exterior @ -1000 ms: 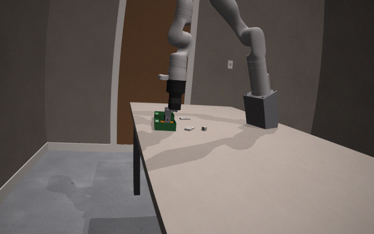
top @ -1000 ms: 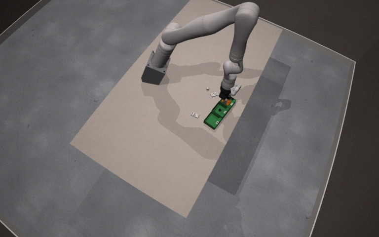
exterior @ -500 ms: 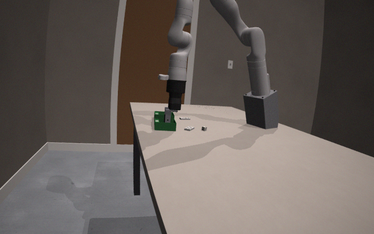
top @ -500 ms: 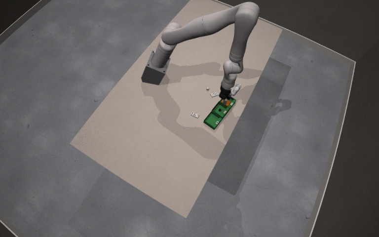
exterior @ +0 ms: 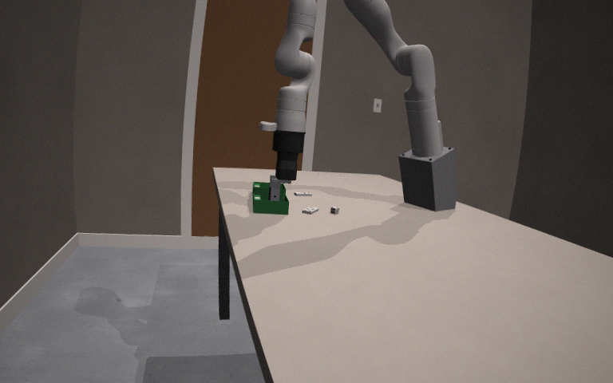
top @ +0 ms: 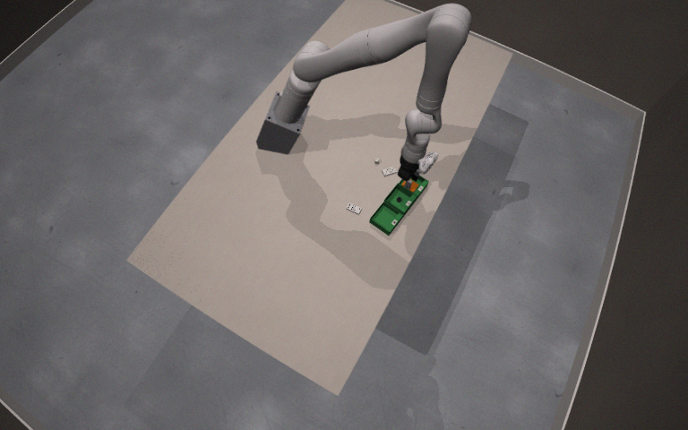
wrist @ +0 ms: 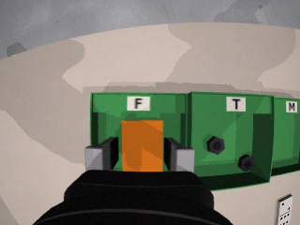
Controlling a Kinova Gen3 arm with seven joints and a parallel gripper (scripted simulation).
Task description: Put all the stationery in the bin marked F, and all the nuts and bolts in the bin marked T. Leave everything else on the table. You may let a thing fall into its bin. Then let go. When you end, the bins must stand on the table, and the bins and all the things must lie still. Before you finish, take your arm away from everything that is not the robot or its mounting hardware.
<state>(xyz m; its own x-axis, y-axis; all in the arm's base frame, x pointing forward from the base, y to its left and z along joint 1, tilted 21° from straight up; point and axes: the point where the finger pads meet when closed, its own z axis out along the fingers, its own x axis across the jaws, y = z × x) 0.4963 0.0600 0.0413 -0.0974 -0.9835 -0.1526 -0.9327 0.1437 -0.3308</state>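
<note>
Now: hand 2 cm above the orange flat block. Round my hand: die (15 cm behind, 3 cm to the left, 3 cm below); green three-compartment bin (8 cm to the right, 1 cm below).
</note>
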